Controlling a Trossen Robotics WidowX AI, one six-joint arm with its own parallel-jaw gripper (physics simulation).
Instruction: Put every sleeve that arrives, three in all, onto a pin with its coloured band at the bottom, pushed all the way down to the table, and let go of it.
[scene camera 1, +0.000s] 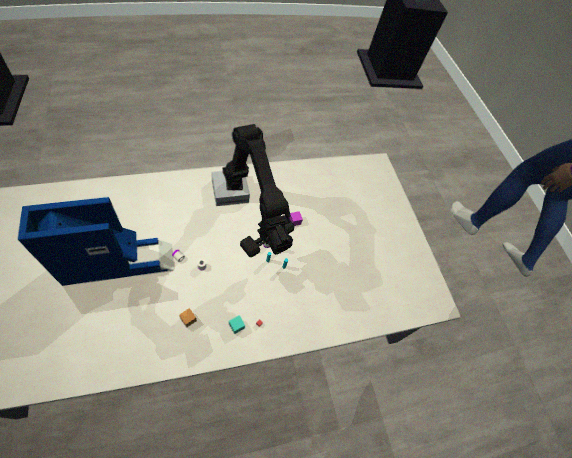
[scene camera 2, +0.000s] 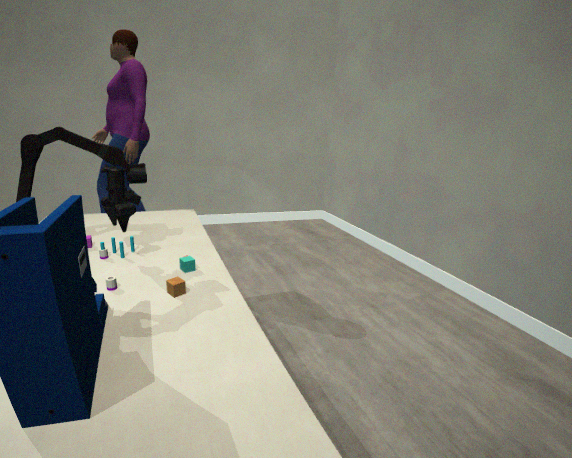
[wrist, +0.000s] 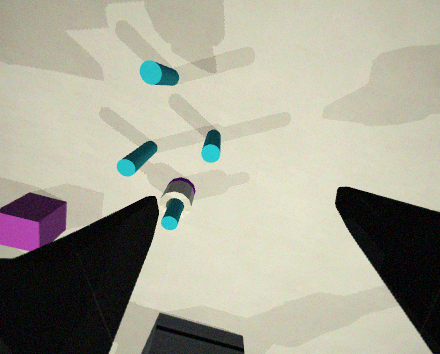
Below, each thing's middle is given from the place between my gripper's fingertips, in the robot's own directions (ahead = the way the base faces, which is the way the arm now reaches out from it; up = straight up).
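The blue feeder box (scene camera 2: 58, 336) is 520 mm to the right of my hand, 30 mm behind it and 40 mm above it. As for the magenta cube (wrist: 39, 220), my gripper's 100 mm above it, 150 mm to the right of it and 170 mm past it.
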